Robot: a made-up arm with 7 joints. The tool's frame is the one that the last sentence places.
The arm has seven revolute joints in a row. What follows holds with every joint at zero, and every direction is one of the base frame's. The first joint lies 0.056 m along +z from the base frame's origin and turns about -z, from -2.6 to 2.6 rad. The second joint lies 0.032 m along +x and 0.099 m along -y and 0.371 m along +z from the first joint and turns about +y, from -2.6 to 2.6 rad. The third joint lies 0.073 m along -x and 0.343 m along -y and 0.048 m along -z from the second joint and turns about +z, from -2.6 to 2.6 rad. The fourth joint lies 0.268 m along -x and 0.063 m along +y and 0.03 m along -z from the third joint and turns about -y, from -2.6 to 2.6 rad. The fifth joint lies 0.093 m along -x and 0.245 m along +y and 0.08 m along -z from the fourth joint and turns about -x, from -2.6 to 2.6 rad. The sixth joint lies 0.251 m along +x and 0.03 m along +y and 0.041 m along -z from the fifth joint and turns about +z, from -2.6 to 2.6 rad. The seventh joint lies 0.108 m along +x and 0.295 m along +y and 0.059 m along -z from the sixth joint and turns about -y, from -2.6 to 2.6 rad. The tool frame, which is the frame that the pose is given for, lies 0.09 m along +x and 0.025 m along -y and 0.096 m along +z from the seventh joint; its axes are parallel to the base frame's.
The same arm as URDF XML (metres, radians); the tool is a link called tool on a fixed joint. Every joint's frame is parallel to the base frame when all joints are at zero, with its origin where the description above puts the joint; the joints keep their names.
<robot name="arm">
<joint name="tool_joint" type="fixed"><parent link="link7"/><child link="tool"/><origin xyz="0.0900 -0.0250 0.0960" rpy="0.0000 0.0000 0.0000"/></joint>
<joint name="joint 7" type="revolute"><parent link="link6"/><child link="link7"/><origin xyz="0.1080 0.2950 -0.0590" rpy="0.0000 0.0000 0.0000"/><axis xyz="0 -1 0"/><limit lower="-2.6000" upper="2.6000"/></joint>
<joint name="joint 6" type="revolute"><parent link="link5"/><child link="link6"/><origin xyz="0.2510 0.0300 -0.0410" rpy="0.0000 0.0000 0.0000"/><axis xyz="0 0 1"/><limit lower="-2.6000" upper="2.6000"/></joint>
<joint name="joint 5" type="revolute"><parent link="link4"/><child link="link5"/><origin xyz="-0.0930 0.2450 -0.0800" rpy="0.0000 0.0000 0.0000"/><axis xyz="-1 0 0"/><limit lower="-2.6000" upper="2.6000"/></joint>
<joint name="joint 4" type="revolute"><parent link="link3"/><child link="link4"/><origin xyz="-0.2680 0.0630 -0.0300" rpy="0.0000 0.0000 0.0000"/><axis xyz="0 -1 0"/><limit lower="-2.6000" upper="2.6000"/></joint>
<joint name="joint 3" type="revolute"><parent link="link2"/><child link="link3"/><origin xyz="-0.0730 -0.3430 -0.0480" rpy="0.0000 0.0000 0.0000"/><axis xyz="0 0 1"/><limit lower="-2.6000" upper="2.6000"/></joint>
<joint name="joint 2" type="revolute"><parent link="link1"/><child link="link2"/><origin xyz="0.0320 -0.0990 0.3710" rpy="0.0000 0.0000 0.0000"/><axis xyz="0 1 0"/><limit lower="-2.6000" upper="2.6000"/></joint>
<joint name="joint 1" type="revolute"><parent link="base"/><child link="link1"/><origin xyz="0.0000 0.0000 0.0560" rpy="0.0000 0.0000 0.0000"/><axis xyz="0 0 -1"/><limit lower="-2.6000" upper="2.6000"/></joint>
<link name="base"/>
<link name="link1"/>
<link name="link2"/>
<link name="link3"/>
<link name="link4"/>
<link name="link5"/>
<link name="link6"/>
<link name="link7"/>
<link name="tool"/>
</robot>

